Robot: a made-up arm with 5 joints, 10 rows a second.
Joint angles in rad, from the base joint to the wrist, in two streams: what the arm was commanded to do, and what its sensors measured. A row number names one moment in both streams.
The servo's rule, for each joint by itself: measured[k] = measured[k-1] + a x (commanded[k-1-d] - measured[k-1]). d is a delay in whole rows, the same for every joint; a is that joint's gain. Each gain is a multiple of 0.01, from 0.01 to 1. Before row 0 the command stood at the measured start. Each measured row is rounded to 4 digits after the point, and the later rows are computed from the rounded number. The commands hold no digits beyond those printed.
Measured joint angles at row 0: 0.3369 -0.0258 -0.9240 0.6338 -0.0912
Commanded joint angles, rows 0 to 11: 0.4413 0.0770 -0.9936 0.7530 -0.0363; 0.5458 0.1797 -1.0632 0.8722 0.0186; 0.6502 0.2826 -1.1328 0.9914 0.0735; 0.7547 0.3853 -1.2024 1.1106 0.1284; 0.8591 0.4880 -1.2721 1.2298 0.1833; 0.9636 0.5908 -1.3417 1.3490 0.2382; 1.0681 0.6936 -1.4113 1.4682 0.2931; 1.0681 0.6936 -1.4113 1.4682 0.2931; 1.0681 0.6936 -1.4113 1.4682 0.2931; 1.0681 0.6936 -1.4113 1.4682 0.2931; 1.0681 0.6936 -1.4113 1.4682 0.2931; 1.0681 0.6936 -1.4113 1.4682 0.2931
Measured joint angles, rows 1 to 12: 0.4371 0.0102 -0.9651 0.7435 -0.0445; 0.5415 0.0695 -1.0230 0.8619 0.0091; 0.6459 0.1441 -1.0878 0.9810 0.0638; 0.7503 0.2285 -1.1554 1.1002 0.1187; 0.8547 0.3193 -1.2243 1.2194 0.1736; 0.9592 0.4143 -1.2936 1.3386 0.2285; 1.0637 0.5121 -1.3630 1.4578 0.2834; 1.0679 0.5756 -1.3915 1.4674 0.2916; 1.0681 0.6169 -1.4032 1.4681 0.2929; 1.0681 0.6437 -1.4080 1.4682 0.2931; 1.0681 0.6612 -1.4099 1.4682 0.2931; 1.0681 0.6725 -1.4107 1.4682 0.2931
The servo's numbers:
d 0
a 0.96 0.35 0.59 0.92 0.85

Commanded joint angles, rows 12 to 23: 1.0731 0.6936 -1.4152 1.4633 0.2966; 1.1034 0.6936 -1.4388 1.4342 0.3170; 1.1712 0.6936 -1.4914 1.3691 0.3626; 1.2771 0.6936 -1.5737 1.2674 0.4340; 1.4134 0.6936 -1.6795 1.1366 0.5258; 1.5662 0.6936 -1.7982 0.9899 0.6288; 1.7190 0.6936 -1.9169 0.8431 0.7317; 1.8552 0.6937 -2.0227 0.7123 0.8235; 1.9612 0.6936 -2.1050 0.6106 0.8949; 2.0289 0.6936 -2.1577 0.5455 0.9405; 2.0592 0.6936 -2.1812 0.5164 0.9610; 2.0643 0.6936 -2.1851 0.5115 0.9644
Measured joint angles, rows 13 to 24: 1.0729 0.6799 -1.4134 1.4637 0.2961; 1.1022 0.6847 -1.4284 1.4366 0.3139; 1.1684 0.6878 -1.4656 1.3745 0.3553; 1.2728 0.6898 -1.5294 1.2760 0.4222; 1.4078 0.6911 -1.6180 1.1478 0.5103; 1.5599 0.6920 -1.7243 1.0025 0.6110; 1.7126 0.6926 -1.8379 0.8559 0.7136; 1.8495 0.6930 -1.9469 0.7238 0.8070; 1.9567 0.6932 -2.0402 0.6197 0.8817; 2.0260 0.6933 -2.1095 0.5514 0.9317; 2.0579 0.6934 -2.1518 0.5192 0.9566; 2.0640 0.6935 -2.1714 0.5121 0.9632
